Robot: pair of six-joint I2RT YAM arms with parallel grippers.
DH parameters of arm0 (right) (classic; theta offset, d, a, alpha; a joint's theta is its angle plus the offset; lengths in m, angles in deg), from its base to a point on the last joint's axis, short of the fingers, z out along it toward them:
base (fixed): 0 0 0 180
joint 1: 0 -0.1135 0.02 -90
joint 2: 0 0 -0.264 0
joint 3: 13.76 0 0.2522 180
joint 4: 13.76 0 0.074 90
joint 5: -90 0 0 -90
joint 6: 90 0.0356 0 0
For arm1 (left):
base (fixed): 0 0 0 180
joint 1: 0 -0.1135 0.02 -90
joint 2: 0 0 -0.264 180
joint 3: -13.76 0 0.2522 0
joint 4: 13.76 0 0.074 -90
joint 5: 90 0 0 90
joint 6: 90 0.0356 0 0
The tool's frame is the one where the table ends.
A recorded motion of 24 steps. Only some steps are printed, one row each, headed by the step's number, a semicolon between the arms.
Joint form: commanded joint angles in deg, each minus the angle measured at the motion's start. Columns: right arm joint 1, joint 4, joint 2, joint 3, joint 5, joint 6; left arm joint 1, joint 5, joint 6, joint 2, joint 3, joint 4.
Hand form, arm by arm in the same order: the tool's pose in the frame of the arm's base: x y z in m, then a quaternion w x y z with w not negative. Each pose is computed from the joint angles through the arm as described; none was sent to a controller.
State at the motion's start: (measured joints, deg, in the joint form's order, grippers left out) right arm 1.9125 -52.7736 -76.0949 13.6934 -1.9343 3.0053; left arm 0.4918 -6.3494 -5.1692 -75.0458 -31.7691 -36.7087
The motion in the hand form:
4: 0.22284 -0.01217 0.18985 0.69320 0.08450 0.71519 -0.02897; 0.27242 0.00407 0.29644 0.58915 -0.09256 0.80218 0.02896
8: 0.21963 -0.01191 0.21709 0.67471 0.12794 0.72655 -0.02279; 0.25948 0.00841 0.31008 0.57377 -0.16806 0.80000 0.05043
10: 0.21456 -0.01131 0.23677 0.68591 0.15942 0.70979 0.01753; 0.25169 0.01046 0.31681 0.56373 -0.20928 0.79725 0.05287
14: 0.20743 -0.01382 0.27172 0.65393 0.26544 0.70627 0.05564; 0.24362 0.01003 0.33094 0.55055 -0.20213 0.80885 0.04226
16: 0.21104 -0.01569 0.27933 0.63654 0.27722 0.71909 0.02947; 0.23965 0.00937 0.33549 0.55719 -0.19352 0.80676 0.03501
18: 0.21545 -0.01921 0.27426 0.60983 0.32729 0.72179 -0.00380; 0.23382 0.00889 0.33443 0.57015 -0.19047 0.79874 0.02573
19: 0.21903 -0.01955 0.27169 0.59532 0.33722 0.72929 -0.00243; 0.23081 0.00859 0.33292 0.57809 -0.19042 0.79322 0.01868
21: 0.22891 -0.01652 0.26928 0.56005 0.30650 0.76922 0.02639; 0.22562 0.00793 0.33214 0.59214 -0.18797 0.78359 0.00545
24: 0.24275 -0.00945 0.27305 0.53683 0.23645 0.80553 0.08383; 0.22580 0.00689 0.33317 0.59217 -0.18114 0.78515 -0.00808
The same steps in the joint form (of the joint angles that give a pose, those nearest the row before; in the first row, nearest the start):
4: 0.08 0.24 7.58 0.14 -5.20 1.61; -0.14 -2.93 -1.59 7.82 -15.59 34.79
8: -0.49 17.21 16.47 5.21 -8.53 5.99; -0.16 -9.84 -7.63 10.65 -18.05 42.64
10: -0.51 22.26 20.95 7.54 -7.84 11.69; -0.25 -12.56 -11.75 12.09 -19.48 47.29
14: -0.51 40.86 26.28 16.00 -12.25 24.48; -0.40 -10.64 -11.91 13.44 -22.75 53.70
16: -0.42 46.21 25.11 19.42 -14.69 24.00; -0.40 -9.52 -11.36 14.49 -22.88 53.86
18: -0.42 50.33 22.90 20.97 -20.50 27.31; -0.41 -8.70 -11.40 16.33 -21.03 51.95
19: -0.35 52.09 21.55 21.82 -20.48 28.79; -0.40 -8.20 -11.70 17.36 -19.77 50.55
21: -0.25 55.98 18.49 24.39 -14.15 28.04; -0.40 -7.10 -12.09 19.08 -18.00 48.40
24: -0.49 57.28 15.01 27.60 -3.60 24.72; -0.40 -5.38 -12.33 19.08 -18.20 48.47

